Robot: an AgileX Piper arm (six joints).
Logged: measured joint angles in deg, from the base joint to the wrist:
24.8, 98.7, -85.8, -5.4, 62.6, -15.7
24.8, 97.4, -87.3, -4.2, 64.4, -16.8
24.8, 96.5, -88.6, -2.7, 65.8, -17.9
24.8, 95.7, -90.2, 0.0, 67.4, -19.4
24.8, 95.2, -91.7, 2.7, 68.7, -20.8
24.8, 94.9, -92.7, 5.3, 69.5, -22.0
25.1, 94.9, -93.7, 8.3, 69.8, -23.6
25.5, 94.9, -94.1, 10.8, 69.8, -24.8
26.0, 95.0, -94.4, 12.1, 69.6, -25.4
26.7, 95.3, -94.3, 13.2, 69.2, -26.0
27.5, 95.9, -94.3, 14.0, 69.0, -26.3
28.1, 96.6, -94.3, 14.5, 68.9, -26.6
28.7, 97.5, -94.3, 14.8, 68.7, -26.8
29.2, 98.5, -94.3, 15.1, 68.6, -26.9
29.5, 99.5, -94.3, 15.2, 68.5, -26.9
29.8, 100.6, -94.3, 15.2, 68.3, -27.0
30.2, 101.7, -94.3, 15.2, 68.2, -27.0
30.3, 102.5, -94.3, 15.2, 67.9, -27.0
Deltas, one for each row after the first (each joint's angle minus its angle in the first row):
0.0, -1.3, -1.5, 1.2, 1.8, -1.1
0.0, -2.2, -2.8, 2.7, 3.2, -2.2
0.0, -3.0, -4.4, 5.4, 4.8, -3.7
0.0, -3.5, -5.9, 8.1, 6.1, -5.1
0.0, -3.8, -6.9, 10.7, 6.9, -6.3
0.3, -3.8, -7.9, 13.7, 7.2, -7.9
0.7, -3.8, -8.3, 16.2, 7.2, -9.1
1.2, -3.7, -8.6, 17.5, 7.0, -9.7
1.9, -3.4, -8.5, 18.6, 6.6, -10.3
2.7, -2.8, -8.5, 19.4, 6.4, -10.6
3.3, -2.1, -8.5, 19.9, 6.3, -10.9
3.9, -1.2, -8.5, 20.2, 6.1, -11.1
4.4, -0.2, -8.5, 20.5, 6.0, -11.2
4.7, 0.8, -8.5, 20.6, 5.9, -11.2
5.0, 1.9, -8.5, 20.6, 5.7, -11.3
5.4, 3.0, -8.5, 20.6, 5.6, -11.3
5.5, 3.8, -8.5, 20.6, 5.3, -11.3

